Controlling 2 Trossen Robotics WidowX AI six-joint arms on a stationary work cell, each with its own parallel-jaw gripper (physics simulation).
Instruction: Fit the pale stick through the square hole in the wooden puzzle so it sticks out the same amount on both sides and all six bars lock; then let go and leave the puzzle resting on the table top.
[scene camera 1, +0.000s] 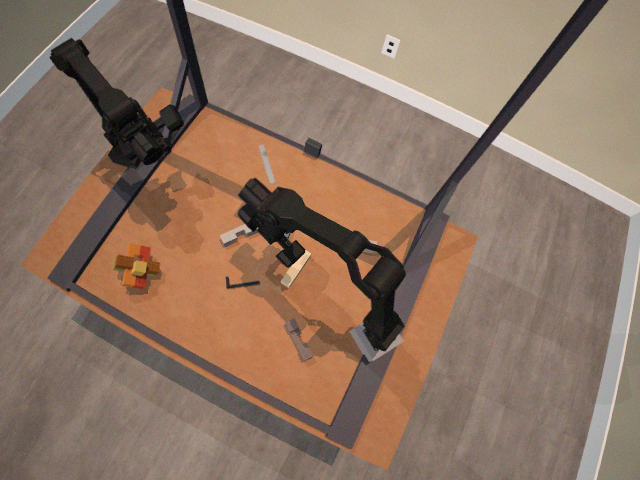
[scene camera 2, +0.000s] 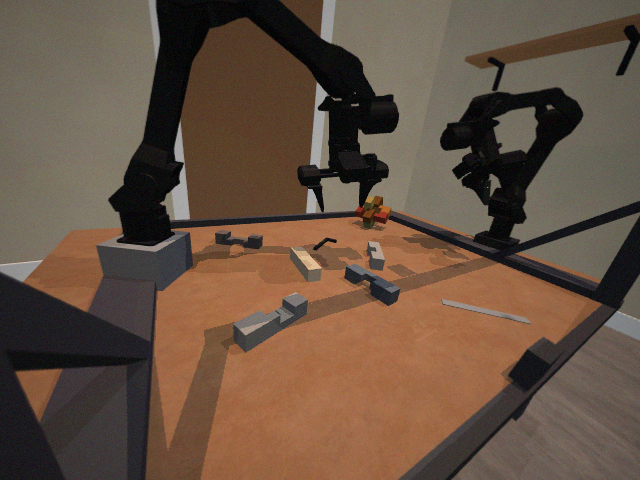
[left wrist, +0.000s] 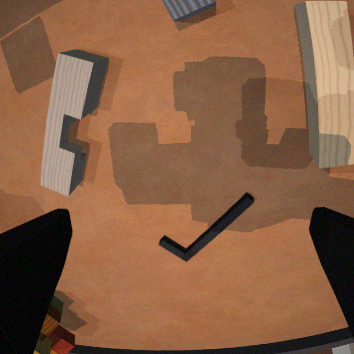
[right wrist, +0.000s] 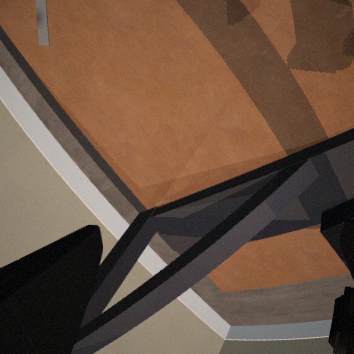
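Observation:
The pale stick (scene camera 1: 296, 270) (scene camera 2: 306, 264) (left wrist: 330, 85) lies flat on the table, apart from the puzzle. The wooden puzzle (scene camera 1: 138, 267) (scene camera 2: 373, 211) (left wrist: 56, 332), of orange, red, brown and yellow bars, rests at the left of scene camera 1; its square hole cannot be made out. My left gripper (scene camera 2: 342, 206) (left wrist: 194, 222) is open and empty, pointing down above the table near the stick. In its wrist view the stick is at the upper right, beyond the right-hand finger. My right gripper (scene camera 2: 473, 183) (right wrist: 227, 237) is open and empty, raised near its base, away from both.
Loose notched bars lie about: a whitish one (scene camera 2: 375, 255) (left wrist: 65, 120), a blue-grey one (scene camera 2: 372, 283), a large grey one (scene camera 2: 268, 321) and a brownish one (scene camera 1: 298, 341) (scene camera 2: 238, 240). A black hex key (scene camera 1: 242, 284) (left wrist: 217, 227) and a thin strip (scene camera 1: 266, 164) (scene camera 2: 485, 311) also lie there. Frame posts stand at the corners.

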